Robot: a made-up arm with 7 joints. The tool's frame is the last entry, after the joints.
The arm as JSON. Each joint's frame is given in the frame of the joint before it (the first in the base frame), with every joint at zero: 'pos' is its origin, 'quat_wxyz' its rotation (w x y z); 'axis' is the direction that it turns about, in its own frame. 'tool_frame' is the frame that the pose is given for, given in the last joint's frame.
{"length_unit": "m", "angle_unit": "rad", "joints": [
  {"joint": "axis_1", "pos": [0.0, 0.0, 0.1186], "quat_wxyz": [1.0, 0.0, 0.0, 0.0], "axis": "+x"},
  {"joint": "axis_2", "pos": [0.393, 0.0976, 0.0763], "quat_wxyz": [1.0, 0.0, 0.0, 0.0], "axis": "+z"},
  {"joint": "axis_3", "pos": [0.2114, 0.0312, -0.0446], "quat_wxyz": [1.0, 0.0, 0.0, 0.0], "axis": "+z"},
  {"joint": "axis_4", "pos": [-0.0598, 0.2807, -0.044], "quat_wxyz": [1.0, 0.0, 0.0, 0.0], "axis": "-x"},
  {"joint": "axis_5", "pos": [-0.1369, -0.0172, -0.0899], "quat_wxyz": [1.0, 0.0, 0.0, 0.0], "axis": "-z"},
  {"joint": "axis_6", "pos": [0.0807, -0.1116, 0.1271], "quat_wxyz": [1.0, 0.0, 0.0, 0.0], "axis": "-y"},
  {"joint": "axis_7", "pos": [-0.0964, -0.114, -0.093], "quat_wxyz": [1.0, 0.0, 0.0, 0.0], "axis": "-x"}
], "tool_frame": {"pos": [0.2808, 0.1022, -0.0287], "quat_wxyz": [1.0, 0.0, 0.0, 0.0]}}
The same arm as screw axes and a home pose.
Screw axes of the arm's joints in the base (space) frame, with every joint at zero. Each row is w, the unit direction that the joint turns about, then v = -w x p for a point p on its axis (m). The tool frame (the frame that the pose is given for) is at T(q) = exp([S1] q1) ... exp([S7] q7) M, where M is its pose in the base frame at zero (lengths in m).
S1: w 1 0 0 v 0 0.1186 0
S2: w 0 0 1 v 0.0976 -0.393 0
S3: w 0 0 1 v 0.1288 -0.6044 0
S4: w -1 0 0 v 0 -0.1063 0.4095
S5: w 0 0 -1 v -0.3923 0.4077 0
S6: w 0 -1 0 v 0.1435 0 -0.4884
S7: w -1 0 0 v 0 -0.0505 0.1667
M =
1 0 0 0.6728
0 1 0 0.2689
0 0 1 0.0218
0 0 0 1

